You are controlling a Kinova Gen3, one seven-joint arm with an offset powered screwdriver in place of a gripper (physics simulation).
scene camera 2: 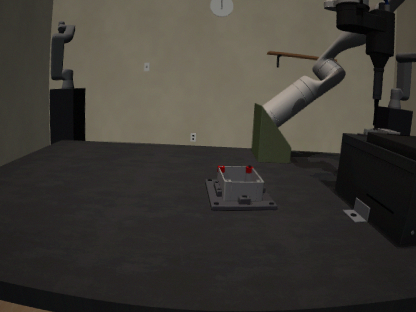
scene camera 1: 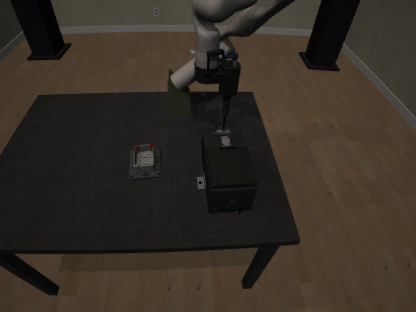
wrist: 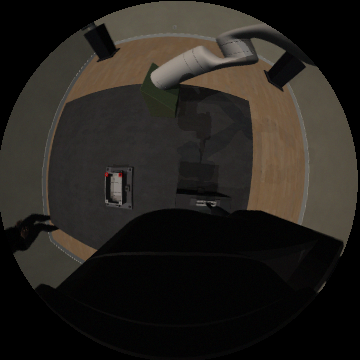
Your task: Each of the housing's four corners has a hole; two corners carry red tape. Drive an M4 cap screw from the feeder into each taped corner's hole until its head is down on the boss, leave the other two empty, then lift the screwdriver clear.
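Frame: origin at the arm's base, x back, y right, z up, level; centimetres.
Seen in the pictures: hand, tool point: (scene camera 2: pixel 374 126) (scene camera 1: pixel 223 129) (wrist: pixel 206 203); arm's base, link origin: (scene camera 2: pixel 268 118) (scene camera 1: pixel 176 82) (wrist: pixel 160 79).
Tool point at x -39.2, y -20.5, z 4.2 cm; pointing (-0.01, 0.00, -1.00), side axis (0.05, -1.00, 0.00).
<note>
Offsets run from my tool point to a thing's top centre. "spot": to the spot under its first point. Level surfaces: height alone.
The pale open-topped housing {dx -3.0, dy +31.8, dz -12.2 cm} (scene camera 1: pixel 145 159) (scene camera 2: pixel 243 191) (wrist: pixel 116 187) sits upright in its dark fixture plate {dx -3.0, dy +31.8, dz -16.2 cm} (scene camera 2: pixel 230 205). Its two back corners carry red tape, left tape {spot: dx +1.3, dy +35.6, dz -12.3 cm} (scene camera 1: pixel 136 147) (scene camera 2: pixel 221 169) (wrist: pixel 106 174) and right tape {dx +2.6, dy +29.2, dz -12.2 cm} (scene camera 1: pixel 152 146) (scene camera 2: pixel 249 170) (wrist: pixel 120 174). A tiny dark spot tops the right tape in scene camera 2; whether it is a screw head is too small to tell. My screwdriver (scene camera 1: pixel 224 128) (scene camera 2: pixel 376 120) points straight down, its tip at or just over the pale pickup plate (scene camera 1: pixel 223 132) (wrist: pixel 206 203) of the black feeder {dx -12.5, dy -1.1, dz +0.1 cm} (scene camera 1: pixel 230 167) (scene camera 2: pixel 372 175). Whether a screw is on the bit cannot be seen.
A small pale bracket {dx -13.3, dy +8.5, dz -16.8 cm} (scene camera 1: pixel 201 182) (scene camera 2: pixel 355 215) stands at the feeder's left side. The green wedge base (scene camera 1: pixel 179 101) (scene camera 2: pixel 270 140) (wrist: pixel 161 102) of my arm is at the table's back. The housing lies left of the feeder on the dark table {dz -17.3 cm} (scene camera 1: pixel 90 210).
</note>
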